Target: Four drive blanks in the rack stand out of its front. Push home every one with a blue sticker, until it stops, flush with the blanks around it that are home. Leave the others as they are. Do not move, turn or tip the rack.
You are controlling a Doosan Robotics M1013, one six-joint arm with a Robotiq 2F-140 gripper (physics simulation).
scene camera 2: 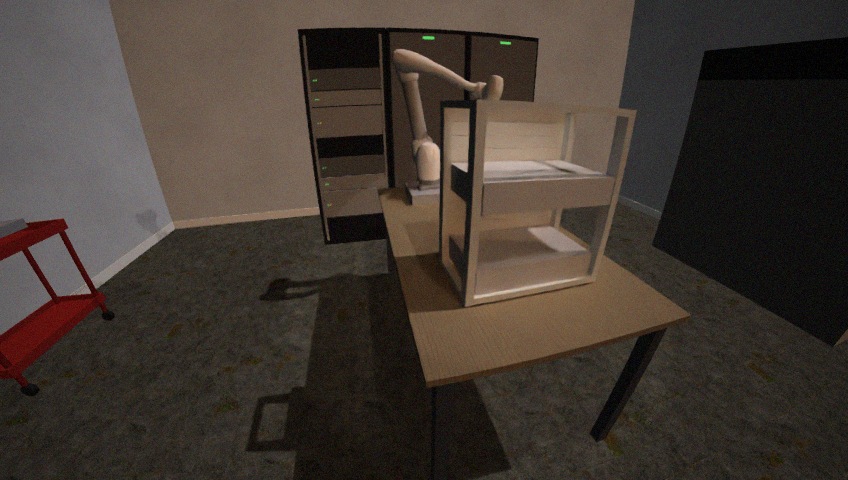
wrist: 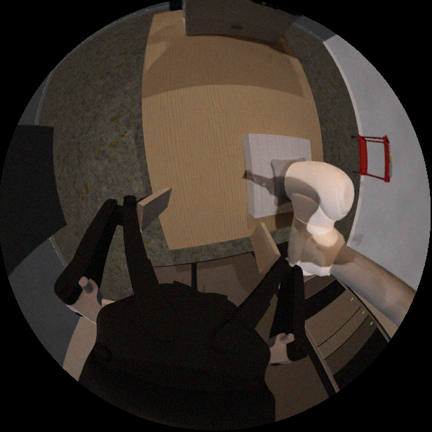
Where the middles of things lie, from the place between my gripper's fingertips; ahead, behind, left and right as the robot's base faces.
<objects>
Right now my hand is 960 mm short of the rack (scene camera 2: pixel 503 182), 320 mm to the left of it and 40 mm above it.
</objects>
